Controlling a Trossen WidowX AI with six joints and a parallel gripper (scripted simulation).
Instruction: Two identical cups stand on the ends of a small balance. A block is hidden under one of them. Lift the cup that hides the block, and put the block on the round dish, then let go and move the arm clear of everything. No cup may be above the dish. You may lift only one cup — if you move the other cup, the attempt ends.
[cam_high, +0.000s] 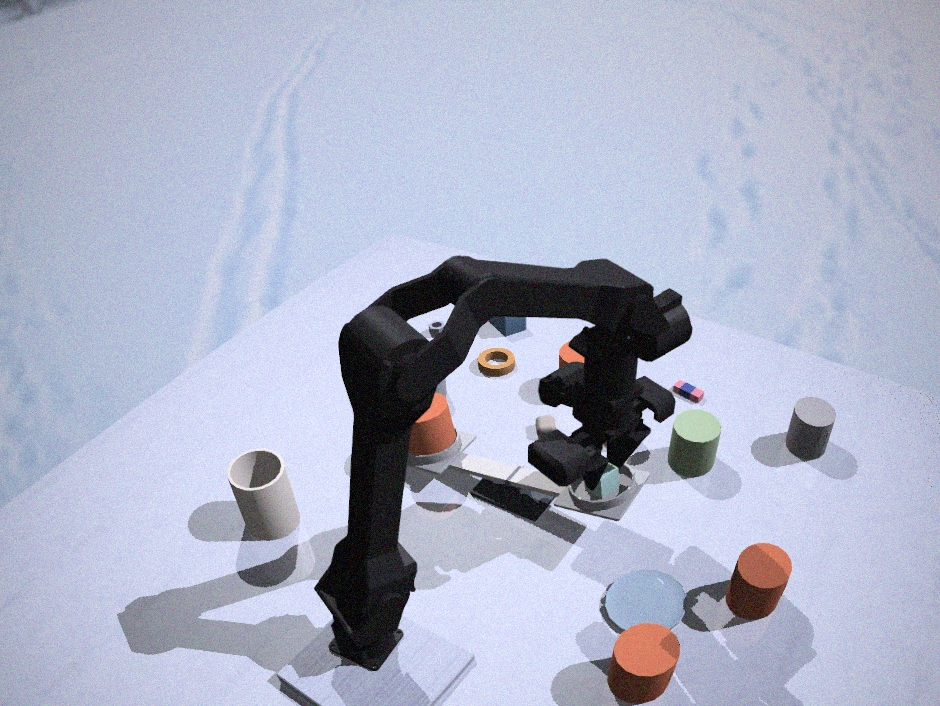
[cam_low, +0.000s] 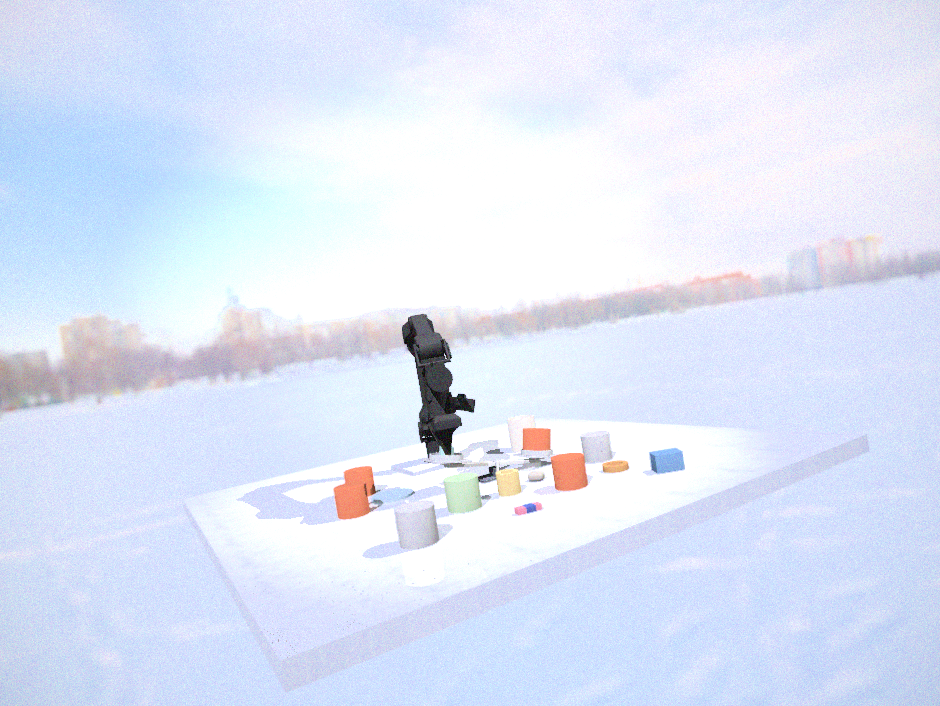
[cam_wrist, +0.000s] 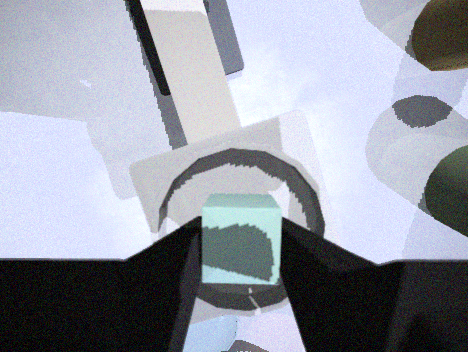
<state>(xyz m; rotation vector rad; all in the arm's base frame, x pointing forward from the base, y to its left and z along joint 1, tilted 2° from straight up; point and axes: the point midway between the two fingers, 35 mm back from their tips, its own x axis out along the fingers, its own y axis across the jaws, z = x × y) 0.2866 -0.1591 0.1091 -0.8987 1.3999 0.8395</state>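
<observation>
The round light-blue dish lies 10 cm behind my gripper tip, 10 cm to the right of it and 8 cm below it. From my gripper tip the other things lie so: green cylinder 18 cm ahead, 8 cm to the right, 4 cm below; then pale teal block 1 cm above; then cream cup 17 cm behind, 39 cm to the left, 4 cm below.
</observation>
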